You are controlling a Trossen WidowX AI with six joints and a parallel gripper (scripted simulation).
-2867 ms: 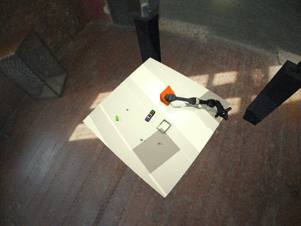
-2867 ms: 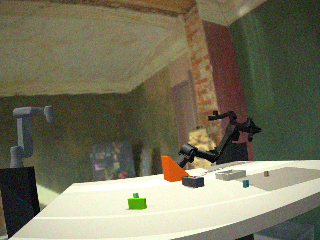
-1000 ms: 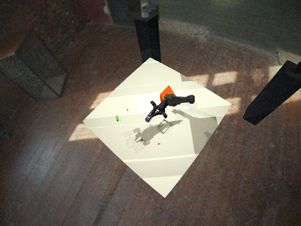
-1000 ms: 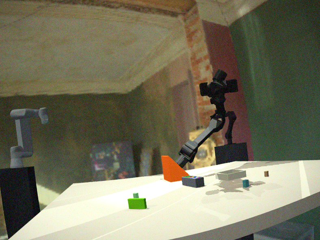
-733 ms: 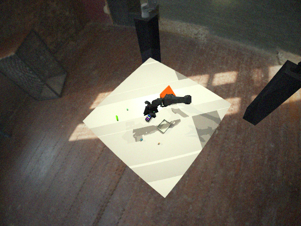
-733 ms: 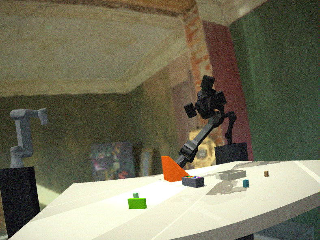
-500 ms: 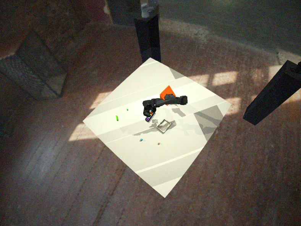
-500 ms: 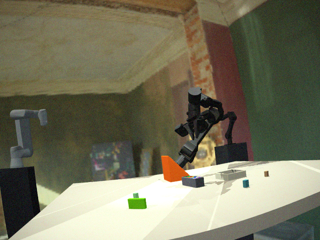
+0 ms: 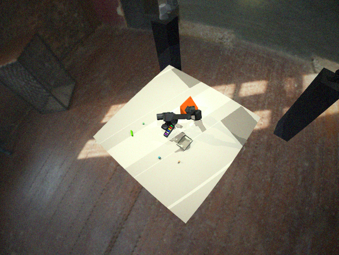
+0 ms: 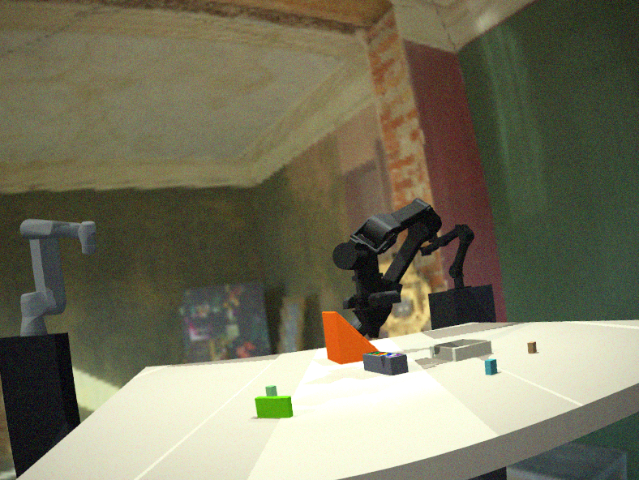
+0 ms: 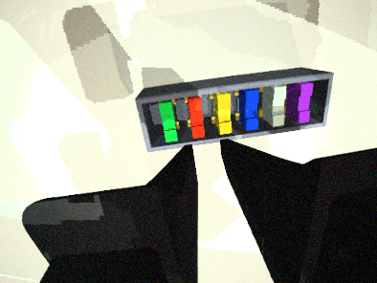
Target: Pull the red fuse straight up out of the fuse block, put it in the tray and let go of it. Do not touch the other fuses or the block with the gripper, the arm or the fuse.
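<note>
Now: gripper tip 50 mm above the red fuse and 10 mm to the right of it. Round my gripper tip: green fuse: 50 mm below, 20 mm behind; then yellow fuse: 50 mm below, 20 mm ahead, 10 mm to the left; then tray: 200 mm to the left, 70 mm below, 40 mm ahead.
</note>
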